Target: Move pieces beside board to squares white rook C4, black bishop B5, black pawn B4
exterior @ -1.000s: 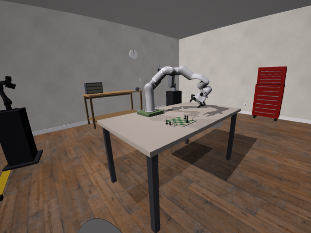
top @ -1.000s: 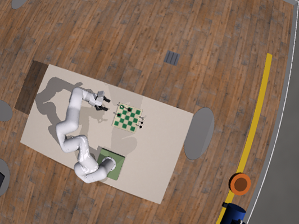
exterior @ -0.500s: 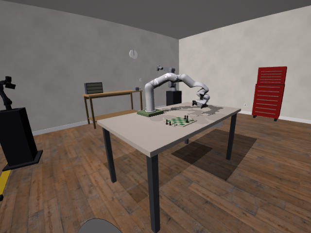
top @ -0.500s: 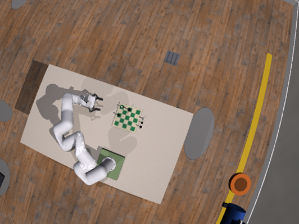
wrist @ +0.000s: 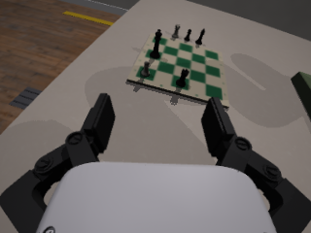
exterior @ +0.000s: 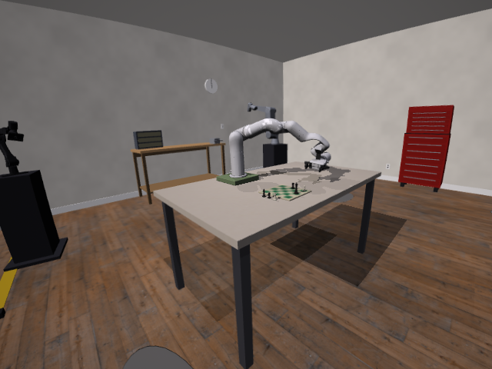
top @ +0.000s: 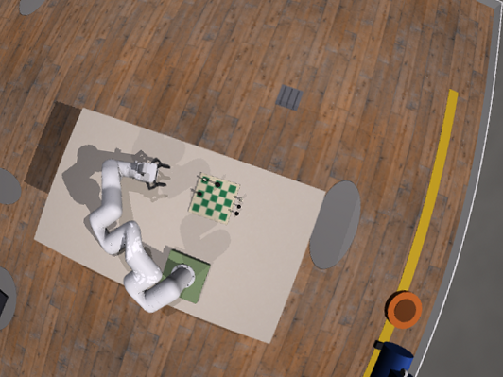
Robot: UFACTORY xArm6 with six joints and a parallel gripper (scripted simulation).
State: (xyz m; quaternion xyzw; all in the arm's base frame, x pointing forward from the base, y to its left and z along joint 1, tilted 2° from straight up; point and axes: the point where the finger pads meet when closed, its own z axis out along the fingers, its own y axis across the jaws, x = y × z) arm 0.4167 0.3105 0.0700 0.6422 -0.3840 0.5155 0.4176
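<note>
The white rook is 8 cm ahead of my hand, 38 cm to the right of it and 9 cm below it. Round my hand: chessboard: 2 cm ahead, 25 cm to the right, 11 cm below.
</note>
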